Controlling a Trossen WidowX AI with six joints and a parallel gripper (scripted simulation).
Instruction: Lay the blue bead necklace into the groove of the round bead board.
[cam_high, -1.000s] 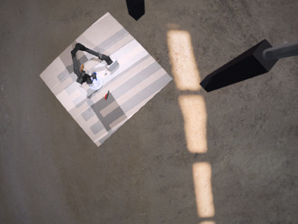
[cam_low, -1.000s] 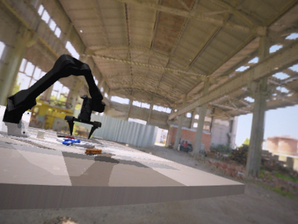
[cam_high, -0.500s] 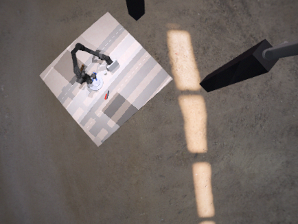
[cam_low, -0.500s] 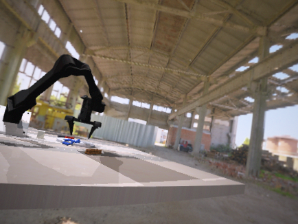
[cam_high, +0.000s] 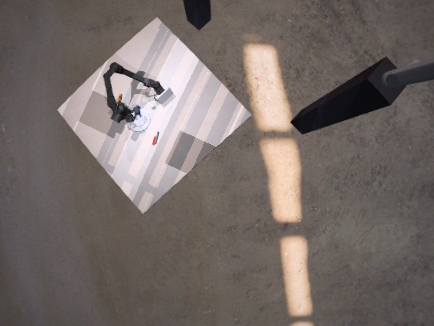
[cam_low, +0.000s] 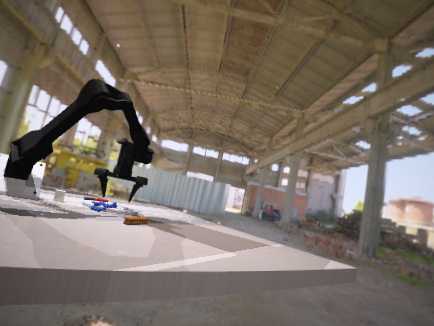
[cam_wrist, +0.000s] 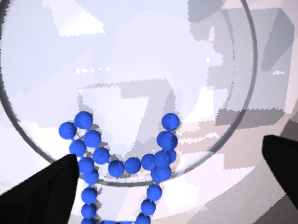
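My gripper tip is 40 mm to the right of the round white bead board and 30 mm above it. The rest, counted from my gripper tip: small white block 180 mm behind, 50 mm to the left, 20 mm below; red pen-like object 270 mm to the left, 30 mm below, 20 mm ahead.
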